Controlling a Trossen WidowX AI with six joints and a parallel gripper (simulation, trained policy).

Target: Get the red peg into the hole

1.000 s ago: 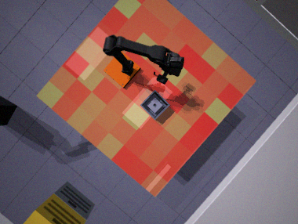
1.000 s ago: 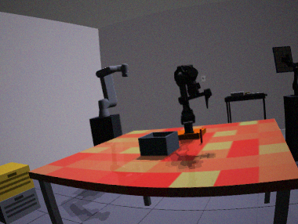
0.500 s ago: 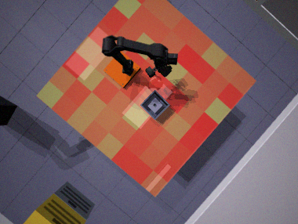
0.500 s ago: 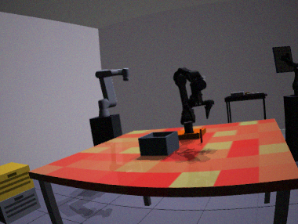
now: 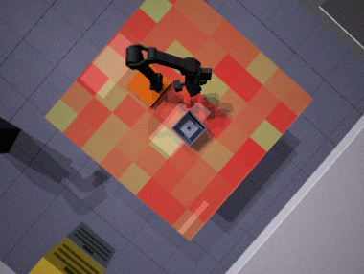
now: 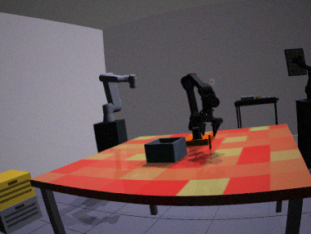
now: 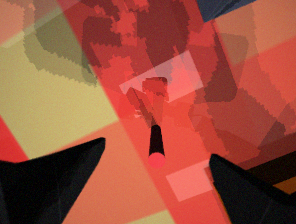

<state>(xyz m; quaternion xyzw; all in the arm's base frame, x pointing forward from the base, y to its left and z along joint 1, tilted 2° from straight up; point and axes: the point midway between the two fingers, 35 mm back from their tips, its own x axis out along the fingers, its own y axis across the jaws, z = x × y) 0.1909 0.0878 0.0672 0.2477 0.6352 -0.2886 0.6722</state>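
Right now the red peg is 30 mm below my gripper tip. The rest, counted from my gripper tip: dark box (130 mm ahead, 220 mm to the right, 50 mm below); pale plate (130 mm ahead, 220 mm to the right, 30 mm below).
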